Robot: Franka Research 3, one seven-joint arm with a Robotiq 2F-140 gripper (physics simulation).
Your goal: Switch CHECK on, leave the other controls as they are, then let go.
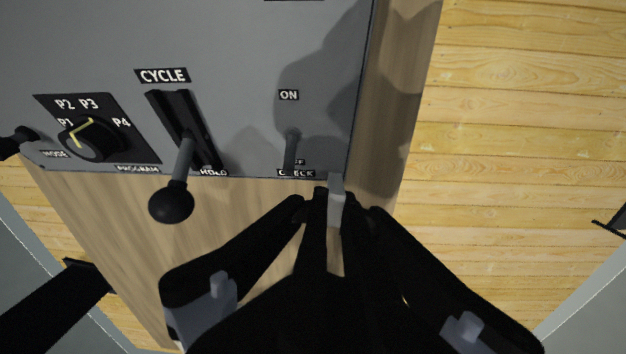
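The CHECK switch (290, 152) is a small grey toggle on the lower right of the grey panel (235, 45). Its lever points down, towards the OFF label and away from the ON label (288, 94) above it. The lever partly covers the OFF and CHECK labels. My gripper (333, 184) is shut and empty. Its fingertips show just below and to the right of the toggle, near the panel's lower right corner. They look apart from the lever; how far they stand from the panel is hard to tell.
The CYCLE lever (184, 160) with its black ball (171, 204) sticks out left of the toggle, its slot running down to HOLD. Further left are the PROGRAM knob (87, 142) and a black MODE lever (17, 141). The panel stands on a wooden top (240, 200).
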